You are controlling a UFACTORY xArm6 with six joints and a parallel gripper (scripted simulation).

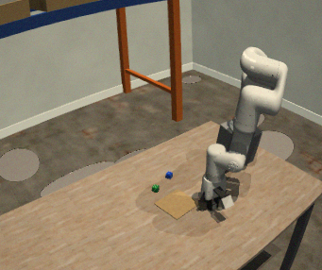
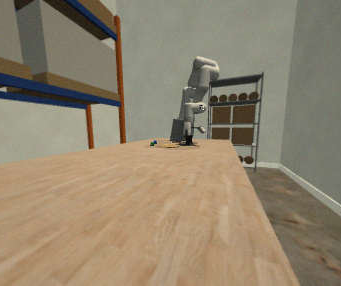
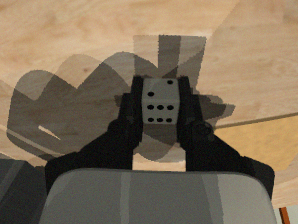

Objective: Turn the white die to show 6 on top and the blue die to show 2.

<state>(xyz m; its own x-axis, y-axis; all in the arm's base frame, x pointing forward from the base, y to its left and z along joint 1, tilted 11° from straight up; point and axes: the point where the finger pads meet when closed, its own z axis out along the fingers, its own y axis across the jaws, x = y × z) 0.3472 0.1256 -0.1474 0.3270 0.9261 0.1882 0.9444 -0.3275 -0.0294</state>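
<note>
Right now my hand is 13 cm to the left of the tan mat, 8 cm short of it and 2 cm above it. Also, from my hand: blue die (29 cm to the right, 4 cm behind, 1 cm below); green die (27 cm to the right, 7 cm ahead, 1 cm below); white die (1 cm below).
</note>
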